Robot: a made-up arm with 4 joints.
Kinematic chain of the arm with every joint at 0, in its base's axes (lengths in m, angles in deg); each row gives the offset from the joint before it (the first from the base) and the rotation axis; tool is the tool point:
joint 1: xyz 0 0 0.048 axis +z
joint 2: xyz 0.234 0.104 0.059 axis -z
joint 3: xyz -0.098 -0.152 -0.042 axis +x
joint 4: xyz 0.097 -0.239 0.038 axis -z
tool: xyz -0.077 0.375 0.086
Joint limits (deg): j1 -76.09..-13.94 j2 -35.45..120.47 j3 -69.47..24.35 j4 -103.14..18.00
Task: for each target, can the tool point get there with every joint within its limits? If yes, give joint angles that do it. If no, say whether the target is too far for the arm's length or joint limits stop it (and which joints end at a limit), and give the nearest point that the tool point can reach.
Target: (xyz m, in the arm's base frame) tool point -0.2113 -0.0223 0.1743
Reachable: yes | joints -25.62 10.93 6.38 -61.11
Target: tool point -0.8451 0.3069 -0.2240
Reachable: no: joint limits stop it (at a limit: joint 1, joint 3, joint 4) | nearest point -0.4362 0.0992 0.0134 | short by 0.516 m
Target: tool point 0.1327 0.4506 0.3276
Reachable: yes | joints -19.49 85.63 -46.44 -79.22
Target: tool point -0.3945 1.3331 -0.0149
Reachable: no: too far | nearest point -0.0471 0.6409 0.0341 | short by 0.776 m
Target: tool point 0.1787 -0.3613 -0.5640
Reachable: no: joint limits stop it (at a limit: joint 1, joint 3, joint 4) | nearest point 0.1631 -0.2456 -0.0240 | short by 0.553 m
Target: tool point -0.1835 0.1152 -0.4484
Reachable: no: joint limits stop it (at a limit: joint 3, joint 4) | nearest point -0.3468 0.2177 0.0134 | short by 0.500 m
